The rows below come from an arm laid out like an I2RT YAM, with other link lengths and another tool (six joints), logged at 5 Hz.
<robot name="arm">
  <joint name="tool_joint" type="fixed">
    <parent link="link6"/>
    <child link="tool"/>
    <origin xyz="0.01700 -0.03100 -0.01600" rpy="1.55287 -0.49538 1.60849"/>
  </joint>
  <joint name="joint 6" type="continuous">
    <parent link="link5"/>
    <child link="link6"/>
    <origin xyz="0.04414 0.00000 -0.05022"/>
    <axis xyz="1 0 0"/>
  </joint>
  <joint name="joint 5" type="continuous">
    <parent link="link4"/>
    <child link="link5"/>
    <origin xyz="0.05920 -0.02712 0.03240"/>
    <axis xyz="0 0 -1"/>
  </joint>
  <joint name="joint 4" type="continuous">
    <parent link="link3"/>
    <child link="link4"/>
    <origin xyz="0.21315 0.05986 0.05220"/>
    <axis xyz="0 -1 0"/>
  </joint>
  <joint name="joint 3" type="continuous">
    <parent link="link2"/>
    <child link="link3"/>
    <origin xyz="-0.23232 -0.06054 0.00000"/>
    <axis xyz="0 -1 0"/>
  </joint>
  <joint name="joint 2" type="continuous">
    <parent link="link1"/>
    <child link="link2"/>
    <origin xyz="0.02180 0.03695 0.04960"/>
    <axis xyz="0 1 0"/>
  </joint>
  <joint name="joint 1" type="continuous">
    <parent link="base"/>
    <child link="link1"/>
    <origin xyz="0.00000 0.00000 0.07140"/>
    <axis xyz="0 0 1"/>
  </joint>
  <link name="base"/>
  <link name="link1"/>
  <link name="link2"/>
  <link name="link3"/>
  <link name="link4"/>
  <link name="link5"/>
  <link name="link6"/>
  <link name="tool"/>
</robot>
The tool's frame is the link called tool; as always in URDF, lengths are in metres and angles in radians. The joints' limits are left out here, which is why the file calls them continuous.
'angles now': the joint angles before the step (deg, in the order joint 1, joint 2, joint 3, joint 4, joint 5, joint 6). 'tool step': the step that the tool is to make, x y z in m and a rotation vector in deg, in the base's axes. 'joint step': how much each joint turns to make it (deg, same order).
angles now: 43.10, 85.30, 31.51, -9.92, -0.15, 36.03
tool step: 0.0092, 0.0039, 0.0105, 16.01, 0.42, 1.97
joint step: -5.86, -5.81, -1.98, 6.22, -14.72, -0.16
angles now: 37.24, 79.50, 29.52, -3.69, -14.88, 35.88
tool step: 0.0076, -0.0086, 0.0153, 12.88, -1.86, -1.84
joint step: -7.42, -7.46, -2.83, 4.89, -10.96, 2.34
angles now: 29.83, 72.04, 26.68, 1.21, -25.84, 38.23
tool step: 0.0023, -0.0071, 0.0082, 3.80, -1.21, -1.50
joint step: -3.44, -3.69, -0.80, 0.36, -3.31, 0.83
